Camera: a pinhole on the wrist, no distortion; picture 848 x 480 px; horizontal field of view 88.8 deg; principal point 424.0 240.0 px. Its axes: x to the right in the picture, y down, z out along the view. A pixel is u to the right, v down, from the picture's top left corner.
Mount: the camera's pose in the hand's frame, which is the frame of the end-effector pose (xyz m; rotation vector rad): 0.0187 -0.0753 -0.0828 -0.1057 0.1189 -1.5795
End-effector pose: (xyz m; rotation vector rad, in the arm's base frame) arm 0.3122 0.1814 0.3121 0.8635 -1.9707 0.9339
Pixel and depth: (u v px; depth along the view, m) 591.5 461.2 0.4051
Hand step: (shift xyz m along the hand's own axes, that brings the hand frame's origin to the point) 0.2793 -0.2380 0.2875
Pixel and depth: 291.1 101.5 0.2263
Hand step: -0.0199 -0.0071 0.1520
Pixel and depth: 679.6 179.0 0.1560
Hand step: 0.0180 -0.1686 0.0740
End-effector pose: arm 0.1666 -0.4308 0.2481 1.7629 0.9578 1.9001
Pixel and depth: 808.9 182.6 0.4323
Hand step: 0.0188 -0.4629 0.3503
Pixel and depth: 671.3 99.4 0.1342
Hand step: -0.0063 -0.1527 0.0557
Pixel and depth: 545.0 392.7 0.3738
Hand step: 0.2011 -0.1846 0.2676
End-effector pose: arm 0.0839 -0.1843 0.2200 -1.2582 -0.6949 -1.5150
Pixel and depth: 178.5 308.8 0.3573
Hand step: 0.1282 0.1234 0.2643
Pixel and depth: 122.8 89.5 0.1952
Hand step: -0.0190 0.0594 0.1211
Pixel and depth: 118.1 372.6 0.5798
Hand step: 0.2819 0.3270 0.4689
